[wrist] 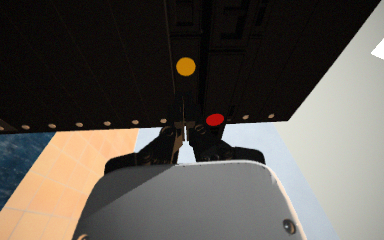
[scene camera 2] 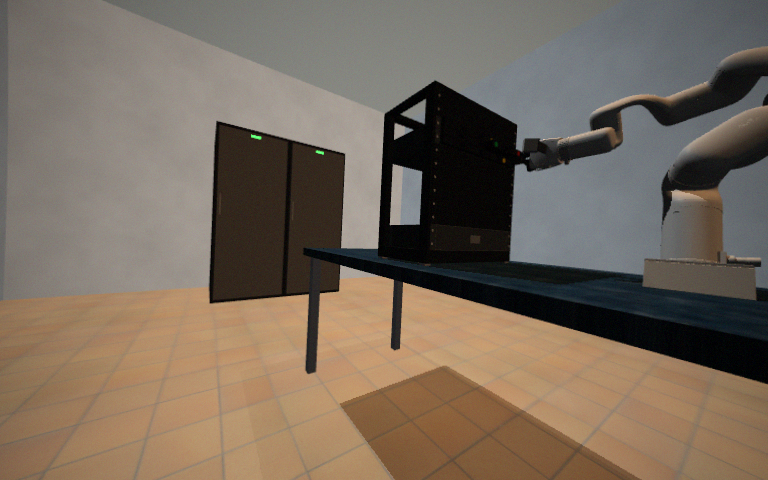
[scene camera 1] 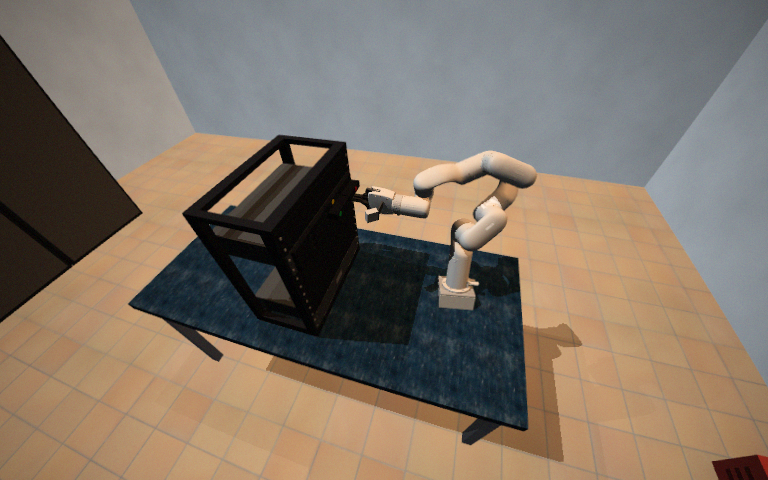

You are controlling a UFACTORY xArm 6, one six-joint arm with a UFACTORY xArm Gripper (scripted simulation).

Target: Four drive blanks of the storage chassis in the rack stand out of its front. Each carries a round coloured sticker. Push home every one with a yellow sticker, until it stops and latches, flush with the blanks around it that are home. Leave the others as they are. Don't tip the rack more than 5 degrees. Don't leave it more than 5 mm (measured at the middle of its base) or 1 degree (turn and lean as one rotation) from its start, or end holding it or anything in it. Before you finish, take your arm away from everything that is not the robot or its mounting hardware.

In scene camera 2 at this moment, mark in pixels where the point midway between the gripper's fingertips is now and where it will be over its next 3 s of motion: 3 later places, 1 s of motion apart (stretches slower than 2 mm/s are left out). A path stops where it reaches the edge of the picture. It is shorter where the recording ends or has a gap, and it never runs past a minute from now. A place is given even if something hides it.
My gripper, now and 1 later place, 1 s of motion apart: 513, 161; 535, 156
